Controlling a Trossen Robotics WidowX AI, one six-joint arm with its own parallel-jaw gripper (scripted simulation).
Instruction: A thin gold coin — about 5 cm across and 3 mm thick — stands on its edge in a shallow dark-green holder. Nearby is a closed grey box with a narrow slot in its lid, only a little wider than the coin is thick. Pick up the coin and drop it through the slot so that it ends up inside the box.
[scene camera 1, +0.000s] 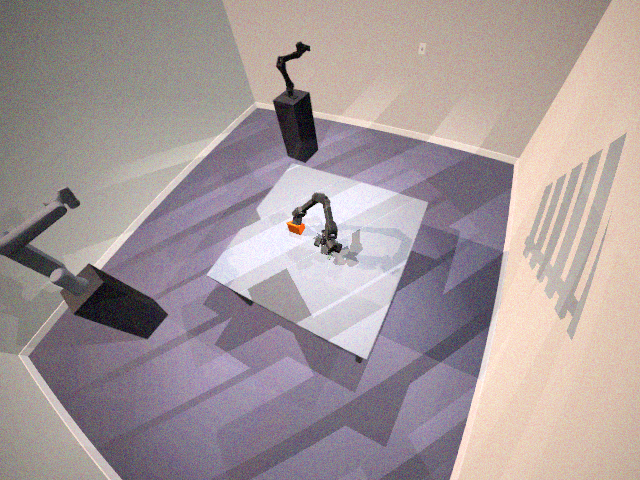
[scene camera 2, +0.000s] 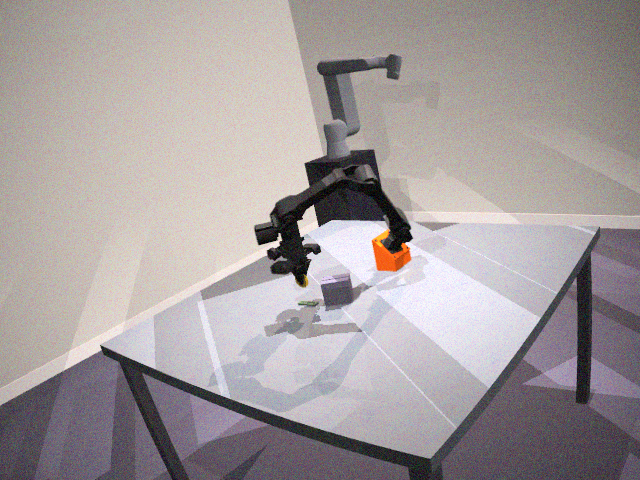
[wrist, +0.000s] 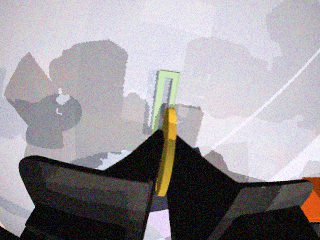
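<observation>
A coin (wrist: 169, 122) is held by my gripper (scene camera 2: 302, 284). The wrist view also has the gripper (wrist: 164, 137).
</observation>
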